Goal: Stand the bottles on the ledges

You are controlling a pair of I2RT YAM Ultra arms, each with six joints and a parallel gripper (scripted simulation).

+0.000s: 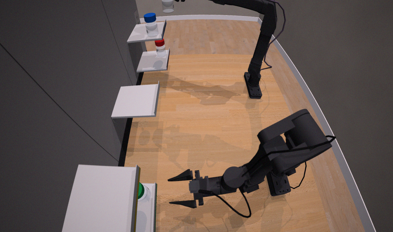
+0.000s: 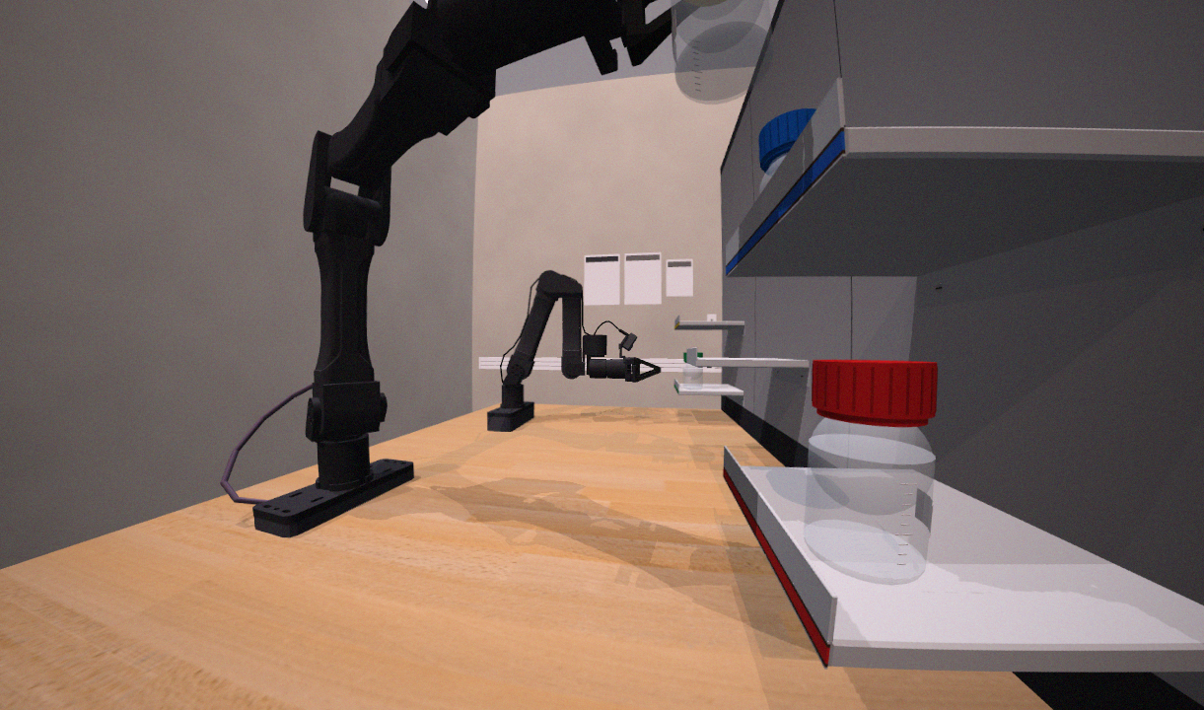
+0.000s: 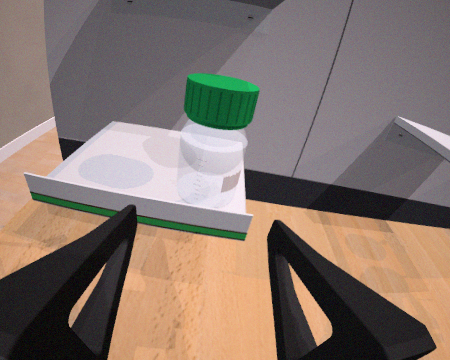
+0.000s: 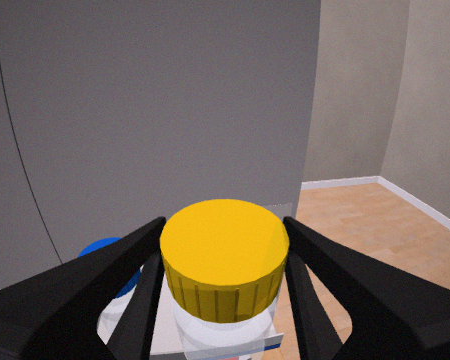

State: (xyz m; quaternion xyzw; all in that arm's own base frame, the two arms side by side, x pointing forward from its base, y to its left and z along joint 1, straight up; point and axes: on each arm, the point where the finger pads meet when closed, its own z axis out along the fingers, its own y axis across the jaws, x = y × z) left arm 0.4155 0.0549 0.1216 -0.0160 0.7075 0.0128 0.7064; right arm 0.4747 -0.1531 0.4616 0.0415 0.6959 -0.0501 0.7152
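Right now the yellow-capped bottle is 5 cm below my right hand. Also, from my right hand: grey wall 45 cm to the left, 20 cm ahead, 3 cm below; then blue-capped bottle 13 cm below, 10 cm to the left, 8 cm ahead; then red-capped bottle 33 cm below, 7 cm ahead, 1 cm to the right.
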